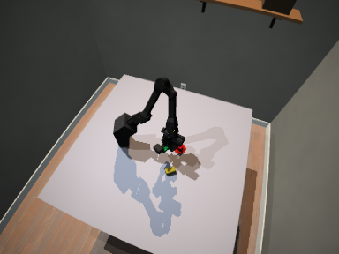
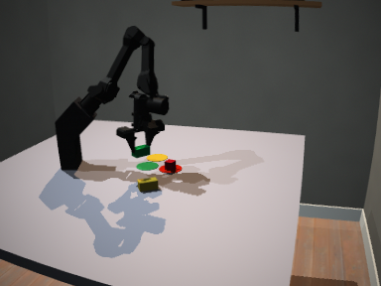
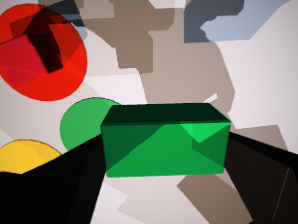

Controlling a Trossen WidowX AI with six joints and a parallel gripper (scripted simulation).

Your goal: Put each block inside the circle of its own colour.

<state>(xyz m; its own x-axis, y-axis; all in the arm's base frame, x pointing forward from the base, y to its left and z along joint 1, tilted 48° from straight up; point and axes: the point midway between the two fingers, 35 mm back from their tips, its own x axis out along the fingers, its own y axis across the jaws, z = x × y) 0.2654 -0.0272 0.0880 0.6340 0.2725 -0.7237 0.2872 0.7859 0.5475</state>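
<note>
My gripper is now 2 cm past the green circle, 7 cm to the right of it and 12 cm above it. Also, from my hand: green block (3 cm below); red block (8 cm ahead, 8 cm to the left, 11 cm below); red circle (8 cm ahead, 8 cm to the left, 12 cm below).
</note>
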